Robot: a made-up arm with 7 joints.
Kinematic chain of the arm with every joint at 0, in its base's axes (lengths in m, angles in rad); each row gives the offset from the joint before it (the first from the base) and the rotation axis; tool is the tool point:
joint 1: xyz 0 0 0.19 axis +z
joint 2: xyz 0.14 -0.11 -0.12 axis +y
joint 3: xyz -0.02 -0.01 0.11 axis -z
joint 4: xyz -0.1 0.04 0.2 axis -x
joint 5: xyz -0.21 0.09 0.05 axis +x
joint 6: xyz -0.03 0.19 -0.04 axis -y
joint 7: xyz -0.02 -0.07 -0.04 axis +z
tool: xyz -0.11 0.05 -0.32
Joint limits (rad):
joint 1: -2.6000..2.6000
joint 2: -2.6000..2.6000
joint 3: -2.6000..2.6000
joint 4: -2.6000..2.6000
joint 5: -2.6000..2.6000
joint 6: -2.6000..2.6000
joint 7: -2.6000..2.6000
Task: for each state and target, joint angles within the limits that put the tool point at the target. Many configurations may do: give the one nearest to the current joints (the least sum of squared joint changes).
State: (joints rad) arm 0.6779 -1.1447 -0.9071 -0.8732 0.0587 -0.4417 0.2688
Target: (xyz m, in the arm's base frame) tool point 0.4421 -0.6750 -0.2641
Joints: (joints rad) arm 1.0852 -1.2373 -1.3392 -0.8851 0.0682 -0.6969 0.2839
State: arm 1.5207 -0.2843 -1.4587 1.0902 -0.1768 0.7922 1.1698
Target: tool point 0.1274 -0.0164 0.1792
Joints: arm 1.1112 -0.5908 -1.4565 0.8016 -0.1049 1.3926 1.3866
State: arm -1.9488 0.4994 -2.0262 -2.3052 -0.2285 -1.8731 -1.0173
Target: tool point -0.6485 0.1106 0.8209
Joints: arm -2.2760 -0.4316 -2.1108 -2.0363 -0.4187 -2.0318 -0.9945
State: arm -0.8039 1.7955 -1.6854 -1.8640 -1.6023 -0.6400 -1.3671
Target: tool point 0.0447 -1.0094 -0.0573
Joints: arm -0.5664 1.9681 -1.8740 -2.1494 -1.1543 -1.0930 -1.1999
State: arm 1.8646 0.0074 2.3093 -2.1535 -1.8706 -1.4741 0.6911
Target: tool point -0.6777 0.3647 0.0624
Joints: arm 2.0780 0.4931 2.2301 -2.1371 -2.0100 -0.9622 0.7796
